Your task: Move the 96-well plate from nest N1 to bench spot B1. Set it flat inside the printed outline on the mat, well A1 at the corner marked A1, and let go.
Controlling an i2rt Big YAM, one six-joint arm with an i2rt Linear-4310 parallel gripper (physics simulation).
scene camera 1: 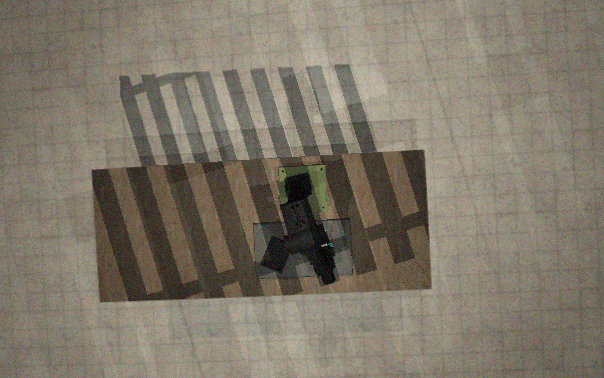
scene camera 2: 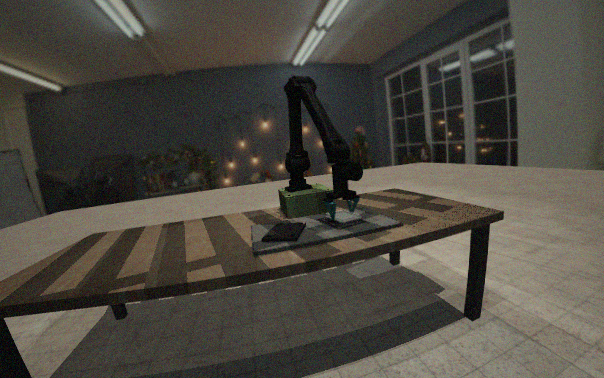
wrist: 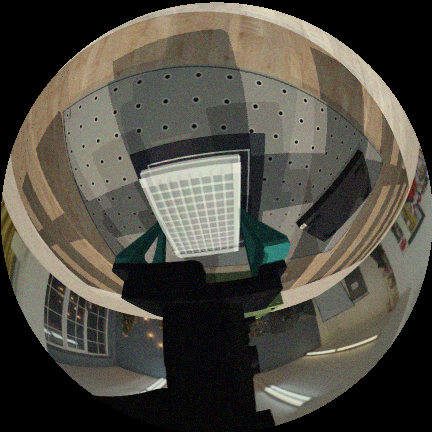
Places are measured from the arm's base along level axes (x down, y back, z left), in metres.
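Pixels of known places: gripper, between the fingertips: [scene camera 2: 342, 217] [wrist: 199, 216]; arm's base, origin of its link: [scene camera 1: 298, 184] [scene camera 2: 298, 189].
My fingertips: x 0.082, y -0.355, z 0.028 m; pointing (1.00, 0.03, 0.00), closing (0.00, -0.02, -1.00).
Observation:
Ahead of a thing's pixels: the offset from my fingertips to its top centre. "pt": to the spot under its first point. Level surfaces: height alone.
The white 96-well plate @[dz +0.000, dx -0.015, dy -0.004 m] [wrist: 197, 205] [scene camera 2: 345, 216] sits between my teal fingers. My gripper [wrist: 199, 216] [scene camera 2: 341, 208] is shut on the plate's long sides and holds it level, low over the grey perforated mat @[dx +0.013 m] [wrist: 181, 100] [scene camera 2: 384, 221] [scene camera 1: 345, 264]. Under the plate lies a dark rectangle @[pt dz -0.065, dx +0.011, dy -0.054 m] [wrist: 257, 160] [scene camera 2: 334, 223] with a thin pale printed outline. The plate is turned slightly against that outline. I cannot tell whether it touches the mat. In the top view the arm [scene camera 1: 302, 240] hides the plate and the fingers.
A flat black nest @[dz -0.234, dx -0.005, dy +0.017 m] [wrist: 338, 197] [scene camera 2: 284, 231] [scene camera 1: 273, 254] lies askew on the mat's other end. The arm's green base block [scene camera 2: 302, 201] [scene camera 1: 320, 190] stands behind the mat. The mat lies near the front edge of the striped wooden table @[dx +0.026 m] [scene camera 2: 171, 252] [scene camera 1: 151, 227].

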